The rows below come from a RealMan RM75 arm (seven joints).
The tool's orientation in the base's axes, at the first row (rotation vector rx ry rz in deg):
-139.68, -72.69, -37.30
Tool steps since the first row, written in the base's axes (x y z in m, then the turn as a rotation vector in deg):
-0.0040, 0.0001, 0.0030, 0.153, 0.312, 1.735
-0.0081, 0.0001, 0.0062, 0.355, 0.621, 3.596
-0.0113, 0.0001, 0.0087, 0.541, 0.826, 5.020
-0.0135, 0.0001, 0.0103, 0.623, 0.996, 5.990
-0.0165, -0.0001, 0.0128, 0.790, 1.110, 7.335
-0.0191, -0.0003, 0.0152, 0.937, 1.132, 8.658
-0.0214, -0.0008, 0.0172, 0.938, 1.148, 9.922
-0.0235, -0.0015, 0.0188, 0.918, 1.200, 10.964
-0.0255, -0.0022, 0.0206, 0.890, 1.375, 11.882
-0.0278, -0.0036, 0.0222, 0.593, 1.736, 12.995
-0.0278, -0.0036, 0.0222, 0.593, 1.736, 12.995
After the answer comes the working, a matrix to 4 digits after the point.
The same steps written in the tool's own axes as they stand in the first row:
-0.0004, -0.0036, -0.0035, 1.207, -0.164, -1.284
-0.0007, -0.0072, -0.0072, 2.503, -0.294, -2.663
-0.0010, -0.0100, -0.0101, 3.489, -0.350, -3.726
-0.0013, -0.0119, -0.0120, 4.158, -0.442, -4.447
-0.0016, -0.0145, -0.0150, 5.031, -0.458, -5.490
-0.0018, -0.0167, -0.0177, 5.819, -0.438, -6.563
-0.0022, -0.0184, -0.0202, 6.498, -0.531, -7.625
-0.0029, -0.0199, -0.0224, 7.073, -0.647, -8.488
-0.0034, -0.0213, -0.0248, 7.664, -0.829, -9.189
-0.0047, -0.0225, -0.0274, 8.349, -1.351, -10.035
-0.0047, -0.0225, -0.0274, 8.349, -1.351, -10.035

The tool's axes in the first row as the columns of a matrix, in the base's axes (rounded; the answer above uses it unrounded):
0.5029, 0.8281, 0.2478
0.6842, -0.5566, 0.4712
0.5282, -0.0674, -0.8465

